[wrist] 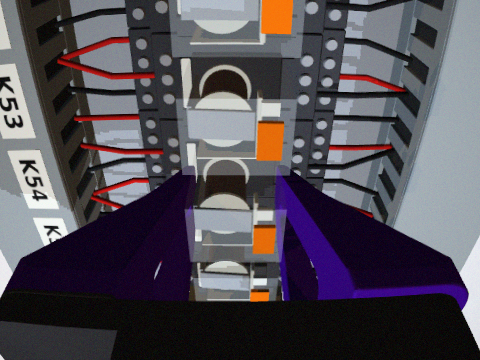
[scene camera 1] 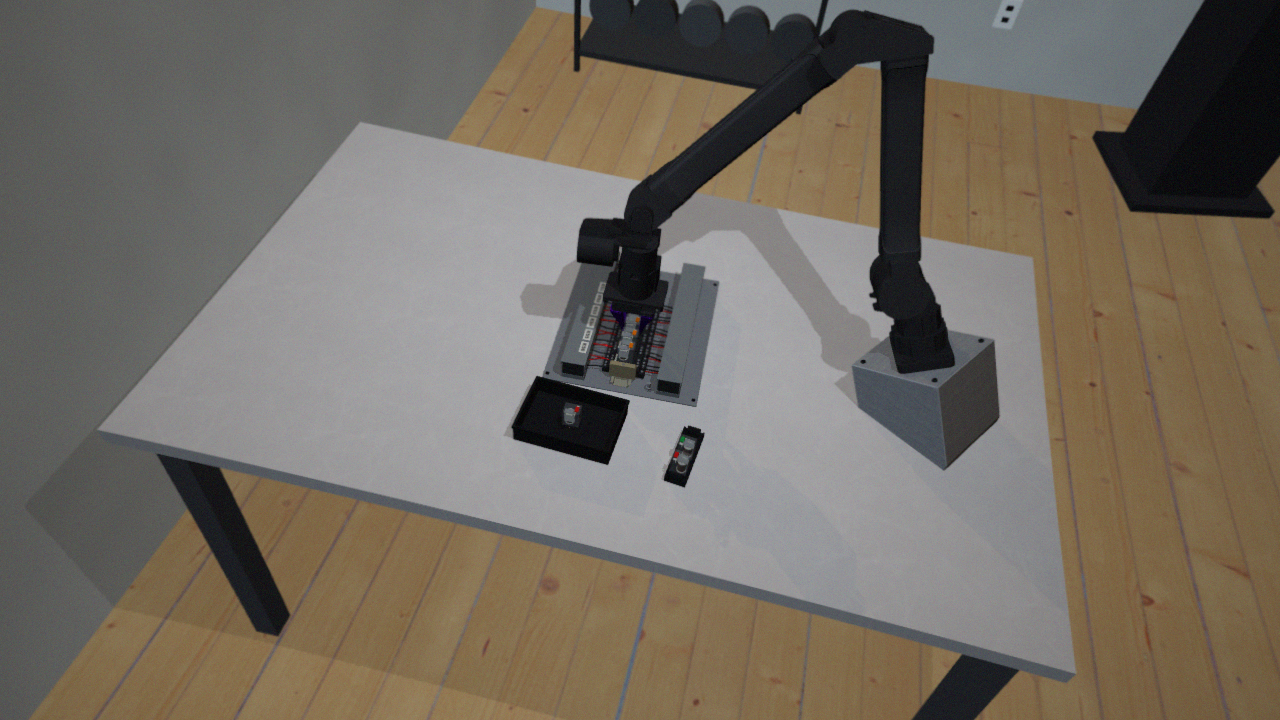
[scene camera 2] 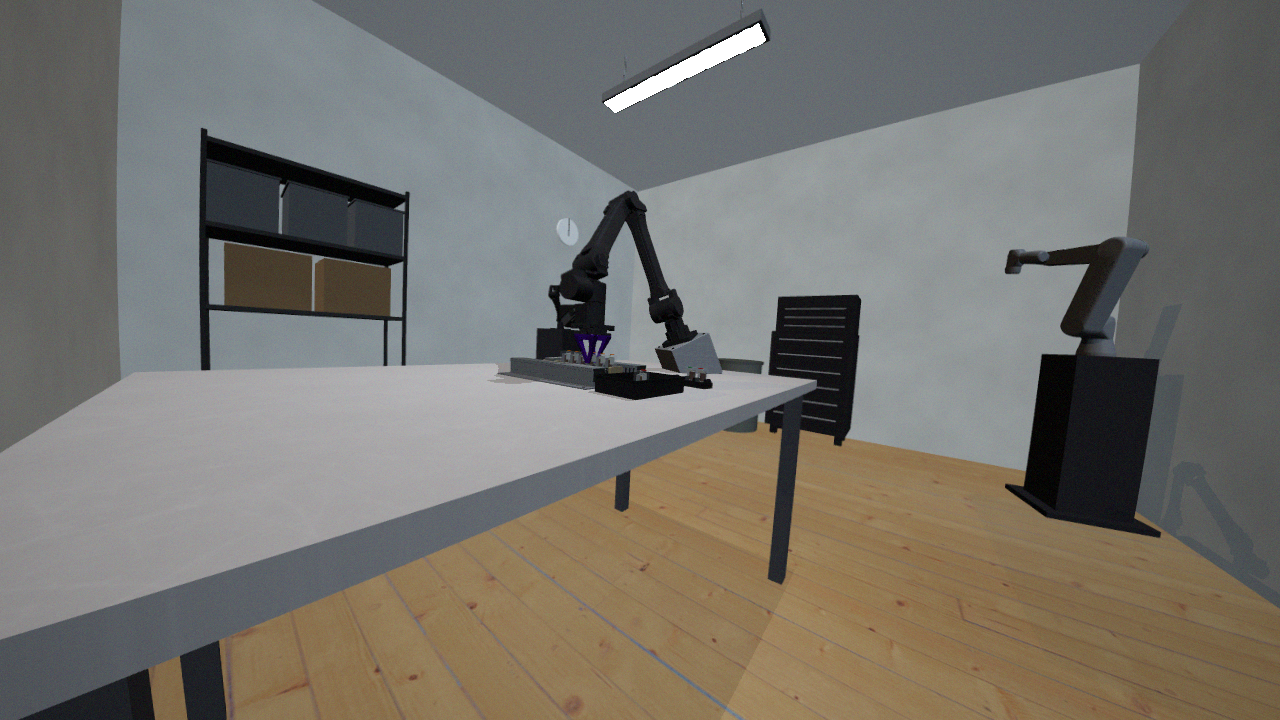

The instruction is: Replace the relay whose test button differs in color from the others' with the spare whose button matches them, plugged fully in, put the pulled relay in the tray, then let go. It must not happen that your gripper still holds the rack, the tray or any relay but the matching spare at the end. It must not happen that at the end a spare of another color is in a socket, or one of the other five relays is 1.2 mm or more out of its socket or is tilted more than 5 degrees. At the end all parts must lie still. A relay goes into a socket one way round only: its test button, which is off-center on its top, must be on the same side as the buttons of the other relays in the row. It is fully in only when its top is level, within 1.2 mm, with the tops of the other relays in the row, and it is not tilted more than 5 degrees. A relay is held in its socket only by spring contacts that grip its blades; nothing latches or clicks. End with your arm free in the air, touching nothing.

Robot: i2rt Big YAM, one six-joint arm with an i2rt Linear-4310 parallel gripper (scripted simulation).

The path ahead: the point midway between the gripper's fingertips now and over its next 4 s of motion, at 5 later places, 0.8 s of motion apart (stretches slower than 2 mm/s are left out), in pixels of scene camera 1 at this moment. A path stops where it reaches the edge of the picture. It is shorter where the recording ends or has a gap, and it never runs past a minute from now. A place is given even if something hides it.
The gripper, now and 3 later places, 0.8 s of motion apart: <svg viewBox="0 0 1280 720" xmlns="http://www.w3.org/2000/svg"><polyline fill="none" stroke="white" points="632,330 632,331 630,315 632,307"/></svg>
